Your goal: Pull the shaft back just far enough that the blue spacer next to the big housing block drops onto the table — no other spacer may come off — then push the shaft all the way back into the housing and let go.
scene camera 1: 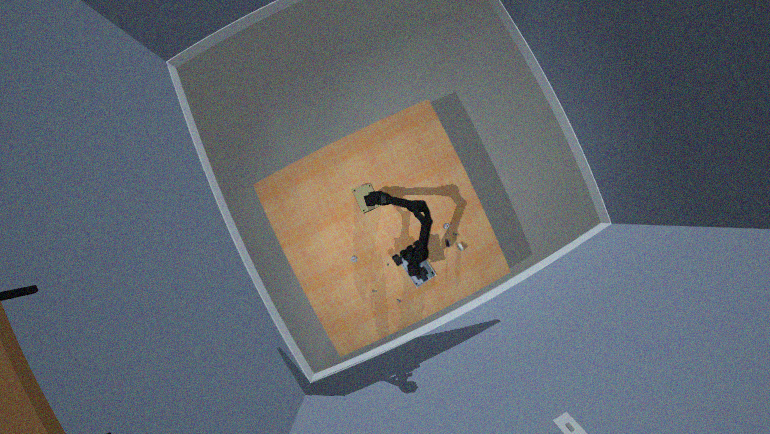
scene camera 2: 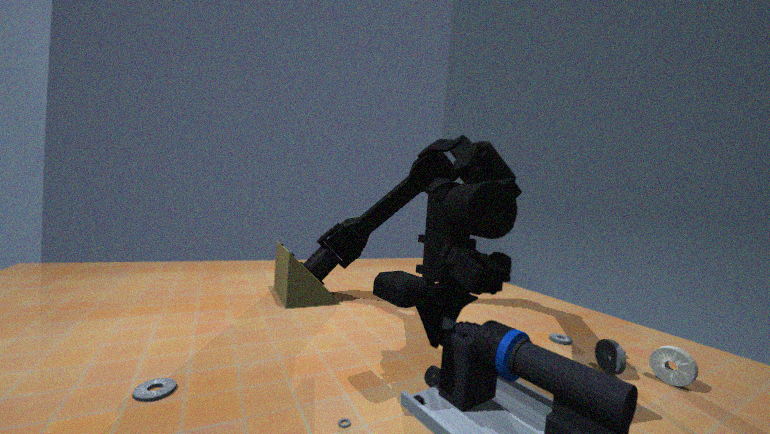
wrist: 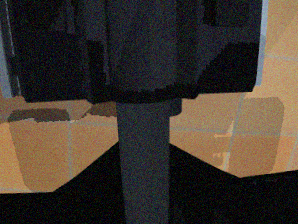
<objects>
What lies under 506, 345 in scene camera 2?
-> A blue spacer.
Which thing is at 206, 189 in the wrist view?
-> My gripper.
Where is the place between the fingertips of my gripper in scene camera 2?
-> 437, 345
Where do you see a black block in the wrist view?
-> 136, 59
</objects>
